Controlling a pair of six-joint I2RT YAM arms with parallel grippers.
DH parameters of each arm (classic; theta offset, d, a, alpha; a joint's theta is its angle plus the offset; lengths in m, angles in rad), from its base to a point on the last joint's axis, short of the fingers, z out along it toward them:
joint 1: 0 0.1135 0.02 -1.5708
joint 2: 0 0 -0.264 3.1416
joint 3: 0.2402 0 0.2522 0
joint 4: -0.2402 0 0.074 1.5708
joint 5: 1.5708 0 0 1.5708
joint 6: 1.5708 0.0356 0 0
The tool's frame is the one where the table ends.
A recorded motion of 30 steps. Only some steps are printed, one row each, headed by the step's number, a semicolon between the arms.
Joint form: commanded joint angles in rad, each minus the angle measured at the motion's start. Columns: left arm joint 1, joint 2, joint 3, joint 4, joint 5, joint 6; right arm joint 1, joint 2, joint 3, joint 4, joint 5, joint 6.
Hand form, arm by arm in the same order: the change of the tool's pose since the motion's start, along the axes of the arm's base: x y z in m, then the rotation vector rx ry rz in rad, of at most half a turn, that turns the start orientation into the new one. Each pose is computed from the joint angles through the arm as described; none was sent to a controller.
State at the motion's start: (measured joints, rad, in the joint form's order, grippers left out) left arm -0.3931 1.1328 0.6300 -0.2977 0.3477 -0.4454; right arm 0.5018 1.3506 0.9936 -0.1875 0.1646 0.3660
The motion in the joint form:
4: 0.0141 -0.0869 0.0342 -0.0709 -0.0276 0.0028; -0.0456 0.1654 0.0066 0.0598 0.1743 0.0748
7: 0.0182 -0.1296 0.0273 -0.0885 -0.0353 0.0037; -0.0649 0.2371 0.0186 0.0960 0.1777 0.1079
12: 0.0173 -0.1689 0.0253 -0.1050 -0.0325 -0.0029; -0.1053 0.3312 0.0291 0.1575 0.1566 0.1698
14: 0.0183 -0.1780 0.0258 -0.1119 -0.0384 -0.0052; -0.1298 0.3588 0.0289 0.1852 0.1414 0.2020
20: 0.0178 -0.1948 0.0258 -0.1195 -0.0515 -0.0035; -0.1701 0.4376 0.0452 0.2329 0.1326 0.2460
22: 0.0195 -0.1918 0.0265 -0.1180 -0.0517 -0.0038; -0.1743 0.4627 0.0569 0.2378 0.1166 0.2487
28: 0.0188 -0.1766 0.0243 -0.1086 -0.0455 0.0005; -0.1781 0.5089 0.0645 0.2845 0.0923 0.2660
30: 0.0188 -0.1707 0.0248 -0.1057 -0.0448 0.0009; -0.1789 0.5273 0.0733 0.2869 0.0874 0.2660
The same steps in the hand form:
4: -0.0078 0.0075 0.0229 0.0004 -0.0553 0.0320; 0.0341 -0.0055 -0.0413 -0.0701 0.0538 -0.2306
7: -0.0139 0.0112 0.0274 -0.0010 -0.0746 0.0412; 0.0483 -0.0061 -0.0573 -0.0565 0.0780 -0.2704
12: -0.0200 0.0133 0.0327 -0.0143 -0.0894 0.0428; 0.0678 -0.0124 -0.0805 -0.0049 0.1123 -0.3281
14: -0.0213 0.0142 0.0340 -0.0127 -0.0922 0.0496; 0.0748 -0.0187 -0.0878 0.0306 0.1215 -0.3584
20: -0.0236 0.0155 0.0363 -0.0072 -0.1049 0.0577; 0.0910 -0.0284 -0.1068 0.0663 0.1416 -0.4169
22: -0.0229 0.0156 0.0361 -0.0068 -0.1041 0.0598; 0.0954 -0.0280 -0.1121 0.0725 0.1548 -0.4105
28: -0.0208 0.0144 0.0334 -0.0054 -0.0975 0.0516; 0.1026 -0.0263 -0.1231 0.1034 0.1585 -0.4042
30: -0.0199 0.0140 0.0328 -0.0046 -0.0953 0.0508; 0.1054 -0.0255 -0.1272 0.1023 0.1665 -0.4017

